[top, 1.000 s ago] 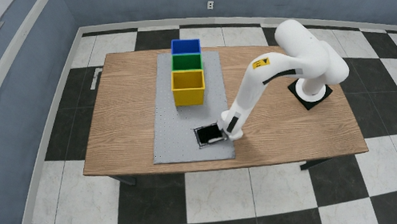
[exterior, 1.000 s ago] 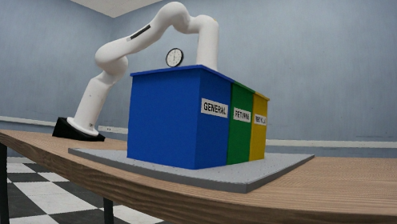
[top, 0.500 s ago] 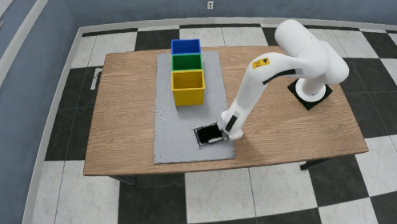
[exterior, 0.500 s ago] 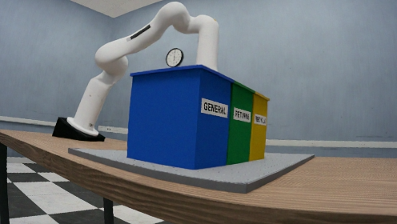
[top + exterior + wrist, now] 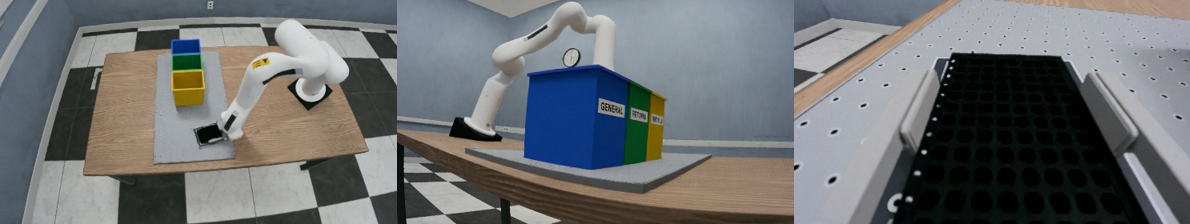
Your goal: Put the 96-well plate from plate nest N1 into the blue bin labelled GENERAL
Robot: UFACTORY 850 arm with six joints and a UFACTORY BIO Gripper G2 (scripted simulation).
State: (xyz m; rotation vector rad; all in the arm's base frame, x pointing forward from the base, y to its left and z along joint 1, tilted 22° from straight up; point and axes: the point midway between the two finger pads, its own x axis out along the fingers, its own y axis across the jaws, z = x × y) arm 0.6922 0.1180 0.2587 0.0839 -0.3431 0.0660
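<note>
Now: hand 1 cm above the black 96-well plate. Also, from my hand: green bin: 5 cm ahead, 40 cm to the right, 6 cm above; then plate nest N1: 2 cm below; then yellow bin: 6 cm ahead, 27 cm to the right, 6 cm above.
</note>
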